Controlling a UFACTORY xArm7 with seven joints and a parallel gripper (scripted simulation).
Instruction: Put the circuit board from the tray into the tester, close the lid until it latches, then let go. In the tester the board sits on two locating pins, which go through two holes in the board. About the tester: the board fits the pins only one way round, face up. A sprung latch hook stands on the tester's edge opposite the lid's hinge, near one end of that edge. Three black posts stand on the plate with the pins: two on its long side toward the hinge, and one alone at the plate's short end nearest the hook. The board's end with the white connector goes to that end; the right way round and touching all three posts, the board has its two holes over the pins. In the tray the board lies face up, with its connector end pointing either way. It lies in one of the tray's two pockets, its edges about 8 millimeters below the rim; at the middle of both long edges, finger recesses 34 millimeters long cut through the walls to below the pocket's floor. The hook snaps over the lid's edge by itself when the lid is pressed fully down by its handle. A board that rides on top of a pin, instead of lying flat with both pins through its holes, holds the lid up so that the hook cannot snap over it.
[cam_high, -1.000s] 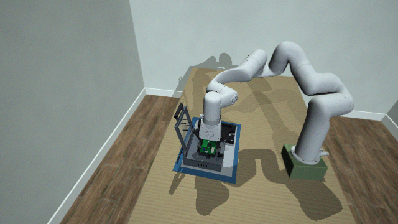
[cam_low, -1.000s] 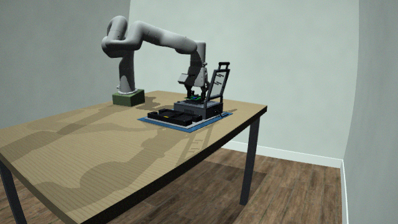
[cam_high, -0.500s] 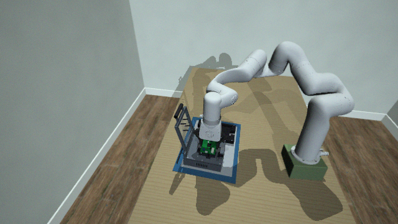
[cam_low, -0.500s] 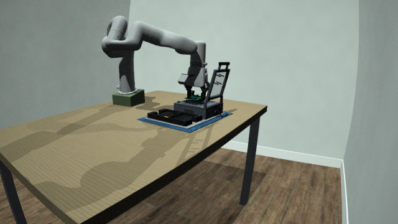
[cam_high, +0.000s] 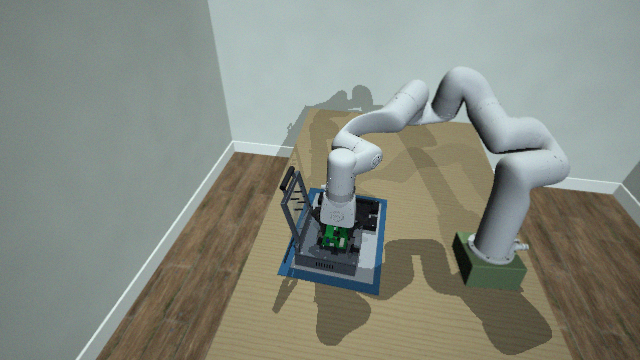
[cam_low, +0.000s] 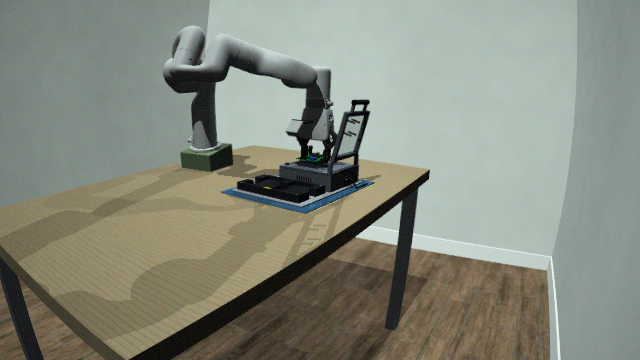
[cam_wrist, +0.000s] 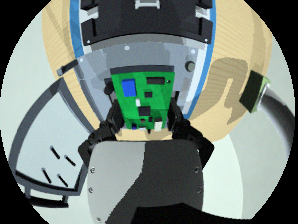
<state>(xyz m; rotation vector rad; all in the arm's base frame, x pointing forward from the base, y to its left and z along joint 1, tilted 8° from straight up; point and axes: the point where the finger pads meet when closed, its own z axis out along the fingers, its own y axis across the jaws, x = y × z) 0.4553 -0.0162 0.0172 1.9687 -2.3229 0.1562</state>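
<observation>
The green circuit board lies right at my hand. From my hand the other things lie so: lid 12 cm ahead, 10 cm above, 2 cm to the right; then tester plate 1 cm below, 1 cm ahead.
</observation>
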